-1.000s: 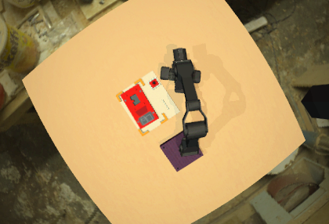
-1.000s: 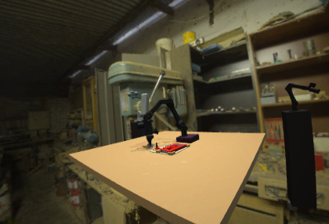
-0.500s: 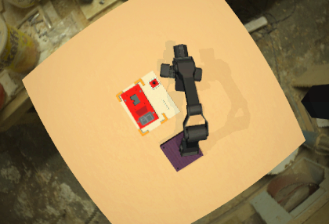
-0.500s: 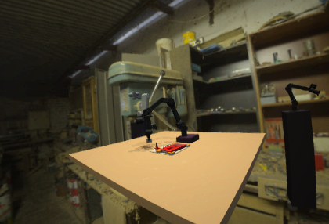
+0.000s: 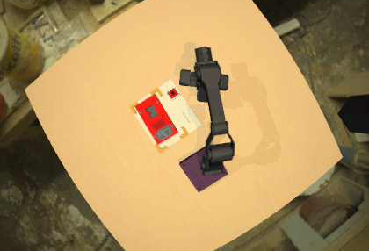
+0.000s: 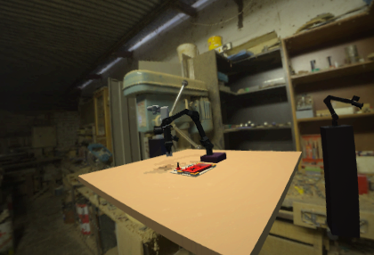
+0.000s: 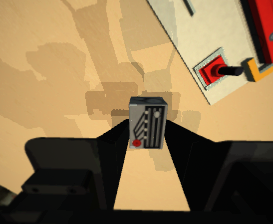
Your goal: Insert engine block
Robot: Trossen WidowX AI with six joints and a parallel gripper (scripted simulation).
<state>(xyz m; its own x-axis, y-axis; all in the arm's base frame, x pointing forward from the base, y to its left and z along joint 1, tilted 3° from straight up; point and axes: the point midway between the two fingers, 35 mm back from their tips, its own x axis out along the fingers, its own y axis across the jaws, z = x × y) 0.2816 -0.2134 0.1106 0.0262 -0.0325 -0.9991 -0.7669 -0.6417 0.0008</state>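
My gripper tip is now 60 mm short of the black peg, 120 mm to the right of it and 70 mm above it. Round my gripper tip: engine block (10 mm below).
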